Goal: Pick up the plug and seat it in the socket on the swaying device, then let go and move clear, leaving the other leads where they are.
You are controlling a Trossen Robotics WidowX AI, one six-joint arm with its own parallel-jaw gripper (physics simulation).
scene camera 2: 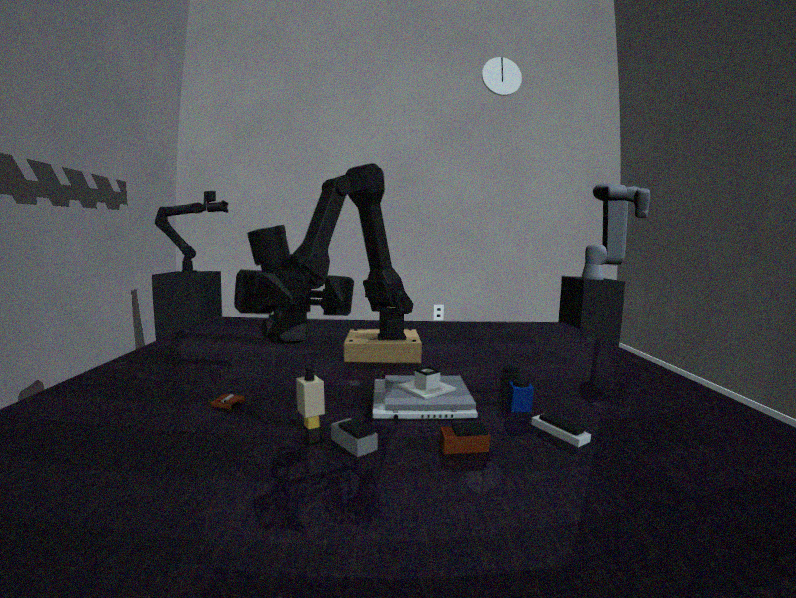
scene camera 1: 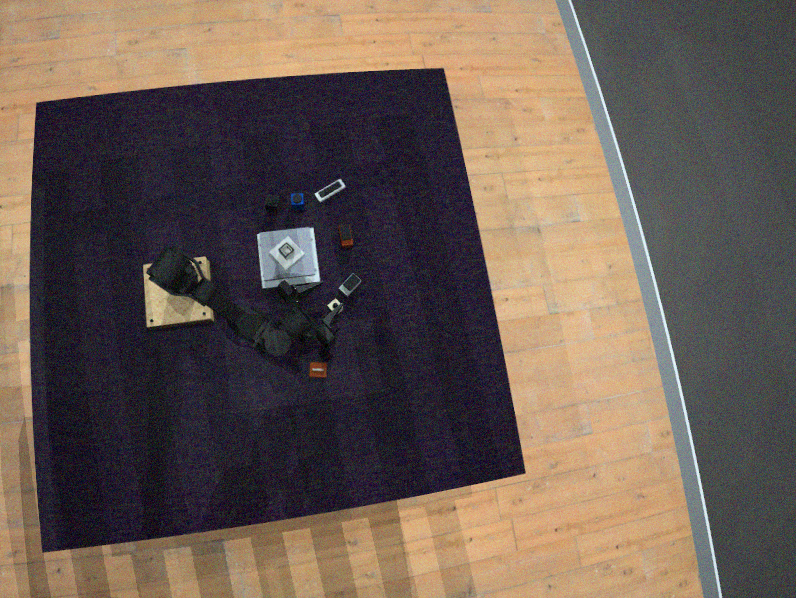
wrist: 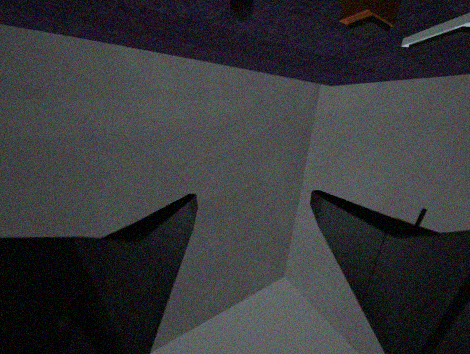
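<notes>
The cream plug (scene camera 1: 333, 305) (scene camera 2: 310, 395) stands about upright with its yellow end down, at or very near the mat; its exact contact is unclear. A black stub at the top edge of the wrist view (wrist: 241, 6) seems to be its upper end. My gripper (scene camera 1: 326, 296) (scene camera 2: 315, 299) (wrist: 253, 198) is open and empty, its fingers level and above the plug. The swaying device (scene camera 1: 308, 239) (scene camera 2: 466, 400) is a flat grey and white box. Its raised square socket (scene camera 1: 286, 249) (scene camera 2: 427, 378) has a dark-rimmed opening on top and holds no plug.
Other leads lie around: a grey block (scene camera 1: 350, 283) (scene camera 2: 354, 437), an orange-brown one (scene camera 1: 346, 236) (scene camera 2: 464, 440), a white strip (scene camera 1: 330, 189) (scene camera 2: 561, 430), a blue block (scene camera 1: 296, 199) (scene camera 2: 521, 397), a black block (scene camera 1: 272, 202) and an orange piece (scene camera 1: 317, 369) (scene camera 2: 227, 402).
</notes>
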